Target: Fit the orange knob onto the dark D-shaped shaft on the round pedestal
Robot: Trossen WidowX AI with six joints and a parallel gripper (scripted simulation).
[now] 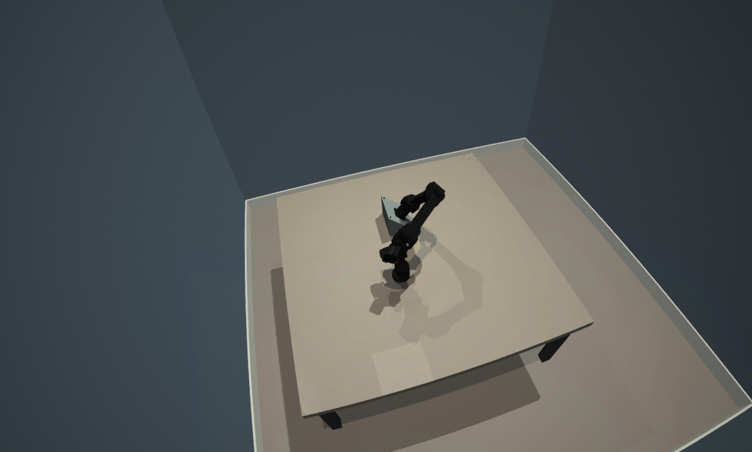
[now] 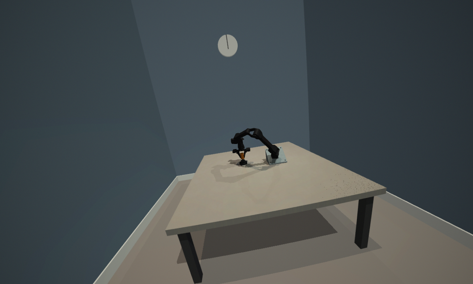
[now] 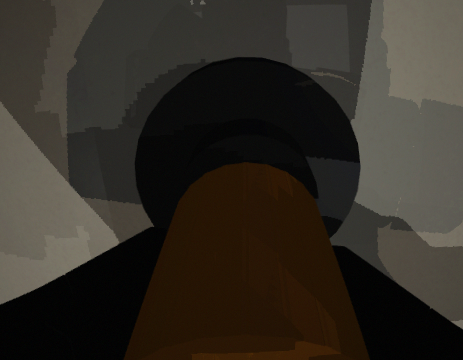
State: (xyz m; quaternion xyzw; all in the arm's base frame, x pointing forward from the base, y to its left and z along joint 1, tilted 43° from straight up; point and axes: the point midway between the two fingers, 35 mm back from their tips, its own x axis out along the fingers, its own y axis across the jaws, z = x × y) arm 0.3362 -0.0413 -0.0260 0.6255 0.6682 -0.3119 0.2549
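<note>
Now: gripper tip 2 cm below the orange knob. Round my gripper tip: dark round pedestal 4 cm below.
</note>
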